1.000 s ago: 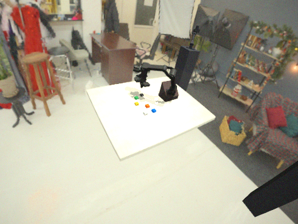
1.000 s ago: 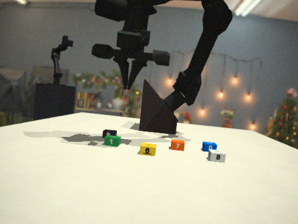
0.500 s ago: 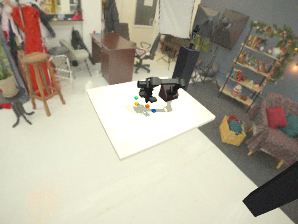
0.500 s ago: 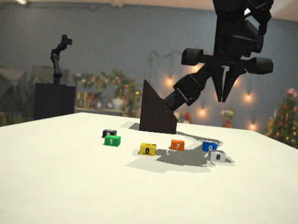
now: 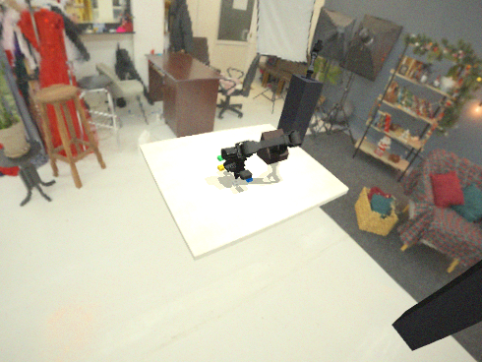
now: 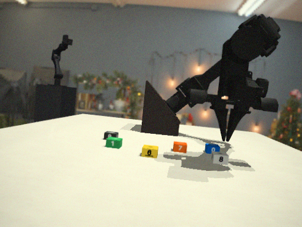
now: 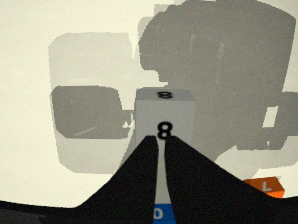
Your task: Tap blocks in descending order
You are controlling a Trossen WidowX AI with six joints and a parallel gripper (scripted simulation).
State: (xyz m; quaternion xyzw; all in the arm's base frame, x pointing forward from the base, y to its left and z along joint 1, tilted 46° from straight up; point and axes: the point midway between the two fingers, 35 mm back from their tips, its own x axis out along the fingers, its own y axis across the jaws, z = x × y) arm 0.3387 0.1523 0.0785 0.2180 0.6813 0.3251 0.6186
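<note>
Now: gripper tip 4 cm above the white 8 block, 1 cm to the left of it and 1 cm past it. Also, from my gripper tip: orange 7 block (10 cm to the right, 7 cm behind, 4 cm below); yellow 6 block (16 cm to the right, 4 cm below, 2 cm ahead); blue 0 block (10 cm behind, 4 cm below, 2 cm to the right).
</note>
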